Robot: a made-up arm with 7 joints.
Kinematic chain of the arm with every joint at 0, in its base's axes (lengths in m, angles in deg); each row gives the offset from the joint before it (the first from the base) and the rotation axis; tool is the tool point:
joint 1: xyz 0 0 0.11 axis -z
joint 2: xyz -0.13 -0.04 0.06 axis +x
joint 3: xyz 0.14 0 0.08 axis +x
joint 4: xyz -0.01 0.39 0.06 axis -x
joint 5: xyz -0.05 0.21 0 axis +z
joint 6: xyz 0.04 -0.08 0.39 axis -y
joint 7: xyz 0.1 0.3 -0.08 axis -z
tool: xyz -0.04 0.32 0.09
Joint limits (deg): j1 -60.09..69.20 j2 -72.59..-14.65 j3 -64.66..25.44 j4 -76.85..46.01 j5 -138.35..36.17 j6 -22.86..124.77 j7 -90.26..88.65
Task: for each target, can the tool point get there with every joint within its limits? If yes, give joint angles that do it. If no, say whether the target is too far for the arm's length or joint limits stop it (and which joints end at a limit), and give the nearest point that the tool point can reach.
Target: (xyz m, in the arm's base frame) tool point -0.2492 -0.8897 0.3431
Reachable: no: joint limits stop it (at a limit: joint 1, joint 2, joint 3, joint 4) | nearest point -0.1379 -0.5041 0.4479 | short by 0.415 m
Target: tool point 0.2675 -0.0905 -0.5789
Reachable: yes | joints -9.84 -68.13 -42.91 18.85 -51.81 101.02 -63.94
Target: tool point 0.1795 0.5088 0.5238
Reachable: yes | joints -44.99 -34.72 14.38 -53.49 -92.27 -3.85 3.67
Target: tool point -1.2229 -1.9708 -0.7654
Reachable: no: too far | nearest point -0.5384 -0.8677 -0.5657 | short by 1.313 m
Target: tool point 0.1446 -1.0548 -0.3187
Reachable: no: joint limits stop it (at a limit: joint 2, joint 3, joint 4, joint 5, joint 6) | nearest point 0.1367 -0.9974 -0.3513 | short by 0.066 m
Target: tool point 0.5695 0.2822 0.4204
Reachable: yes | joints 28.10 -26.76 -9.79 3.68 -123.97 48.63 -13.01
